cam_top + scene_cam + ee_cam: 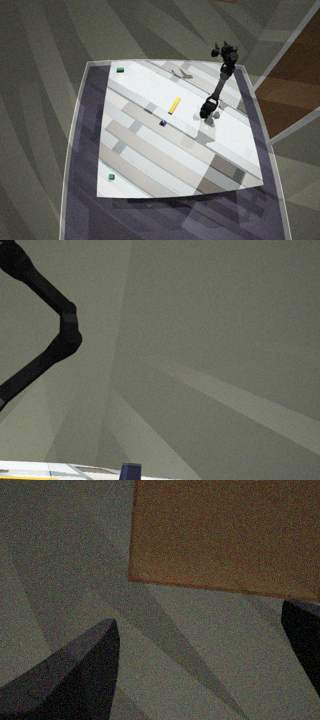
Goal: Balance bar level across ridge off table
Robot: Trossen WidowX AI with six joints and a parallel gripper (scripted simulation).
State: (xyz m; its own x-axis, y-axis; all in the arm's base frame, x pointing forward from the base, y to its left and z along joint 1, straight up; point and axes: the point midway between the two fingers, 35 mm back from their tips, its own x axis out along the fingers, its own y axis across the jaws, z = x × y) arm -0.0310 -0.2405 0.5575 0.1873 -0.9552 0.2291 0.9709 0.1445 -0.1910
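Now: the bar 56 cm below my gripper tip, 27 cm ahead of it and 18 cm to the left of it.
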